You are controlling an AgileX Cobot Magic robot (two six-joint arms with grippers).
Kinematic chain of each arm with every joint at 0, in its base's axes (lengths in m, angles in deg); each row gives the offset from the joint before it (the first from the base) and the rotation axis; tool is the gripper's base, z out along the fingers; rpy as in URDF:
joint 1: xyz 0 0 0.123 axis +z
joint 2: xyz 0 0 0 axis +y
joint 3: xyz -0.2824 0 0.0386 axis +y
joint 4: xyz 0.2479 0 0.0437 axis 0.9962 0 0.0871
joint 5: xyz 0 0 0 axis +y
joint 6: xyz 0.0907 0 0.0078 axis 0.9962 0 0.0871
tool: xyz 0 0 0 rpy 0 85 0
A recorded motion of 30 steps. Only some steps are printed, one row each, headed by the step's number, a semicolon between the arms.
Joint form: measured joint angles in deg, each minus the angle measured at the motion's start. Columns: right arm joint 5, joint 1, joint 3, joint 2, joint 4, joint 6; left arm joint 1, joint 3, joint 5, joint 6, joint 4, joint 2.
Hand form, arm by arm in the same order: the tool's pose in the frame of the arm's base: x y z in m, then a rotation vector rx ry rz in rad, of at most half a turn. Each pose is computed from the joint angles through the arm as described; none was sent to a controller.
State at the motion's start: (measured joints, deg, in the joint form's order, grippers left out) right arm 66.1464 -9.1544 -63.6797 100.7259 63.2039 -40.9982; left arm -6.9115 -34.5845 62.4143 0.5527 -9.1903 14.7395
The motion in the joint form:
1: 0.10 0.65 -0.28 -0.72 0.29 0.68; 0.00 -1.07 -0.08 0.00 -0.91 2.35
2: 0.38 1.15 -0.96 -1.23 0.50 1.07; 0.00 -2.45 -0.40 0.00 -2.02 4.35
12: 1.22 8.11 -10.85 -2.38 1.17 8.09; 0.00 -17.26 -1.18 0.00 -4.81 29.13
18: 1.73 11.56 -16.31 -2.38 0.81 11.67; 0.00 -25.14 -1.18 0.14 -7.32 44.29
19: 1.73 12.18 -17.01 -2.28 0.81 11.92; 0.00 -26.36 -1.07 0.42 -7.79 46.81
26: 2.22 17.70 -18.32 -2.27 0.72 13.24; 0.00 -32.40 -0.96 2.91 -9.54 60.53
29: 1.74 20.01 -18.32 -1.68 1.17 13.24; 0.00 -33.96 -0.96 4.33 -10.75 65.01
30: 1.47 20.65 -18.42 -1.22 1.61 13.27; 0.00 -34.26 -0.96 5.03 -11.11 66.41
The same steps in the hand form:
1: 0.3328 0.0257 0.2331 0.0009 2.5443 1.2908; 0.0310 -0.0180 0.3073 0.1383 2.2419 -0.2794
2: 0.3332 0.0288 0.2392 -0.0158 2.5320 1.2945; 0.0360 -0.0201 0.3137 0.1357 2.2462 -0.3034
12: 0.3463 0.0695 0.2910 -0.1444 2.4547 1.3287; 0.1194 -0.0339 0.3585 0.1133 2.4042 -0.3636
18: 0.3494 0.0906 0.3163 -0.2141 2.4222 1.3443; 0.1821 -0.0449 0.3598 0.0910 2.5274 -0.4182
19: 0.3497 0.0944 0.3191 -0.2287 2.4173 1.3470; 0.1928 -0.0469 0.3579 0.0921 2.5505 -0.4270
26: 0.3400 0.1280 0.3252 -0.3431 2.4299 1.3944; 0.2512 -0.0563 0.3353 0.1184 2.6759 -0.4527
29: 0.3374 0.1422 0.3221 -0.3769 2.4368 1.4170; 0.2691 -0.0601 0.3230 0.1346 2.7193 -0.4744
30: 0.3379 0.1465 0.3203 -0.3784 2.4376 1.4289; 0.2743 -0.0612 0.3179 0.1452 2.7352 -0.4799

